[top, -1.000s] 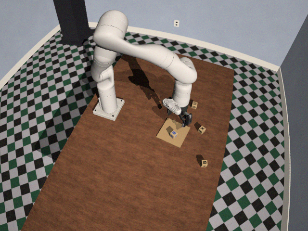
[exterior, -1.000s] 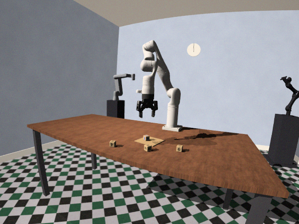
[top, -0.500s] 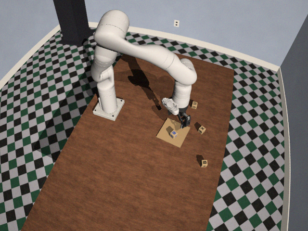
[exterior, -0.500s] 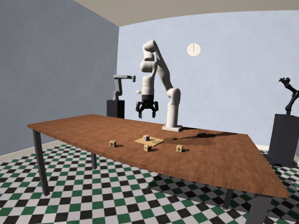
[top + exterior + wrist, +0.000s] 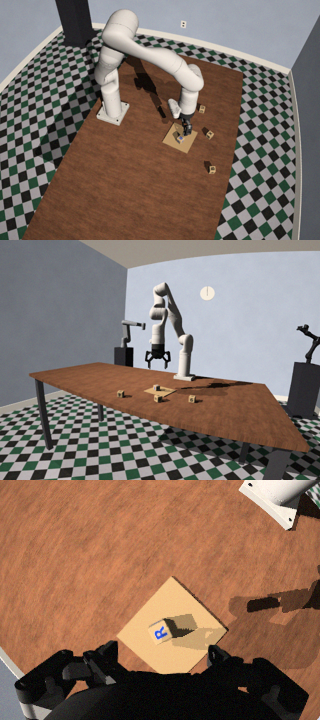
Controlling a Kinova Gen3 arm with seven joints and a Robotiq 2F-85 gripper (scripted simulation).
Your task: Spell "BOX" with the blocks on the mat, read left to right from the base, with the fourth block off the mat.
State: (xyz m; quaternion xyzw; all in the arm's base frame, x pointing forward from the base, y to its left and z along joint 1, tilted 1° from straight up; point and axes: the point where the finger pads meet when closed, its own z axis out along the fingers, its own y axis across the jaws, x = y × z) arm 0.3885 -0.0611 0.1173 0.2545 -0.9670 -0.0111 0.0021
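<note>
My hand is 2 cm to the right of the tan mat and 14 cm above it.
</note>
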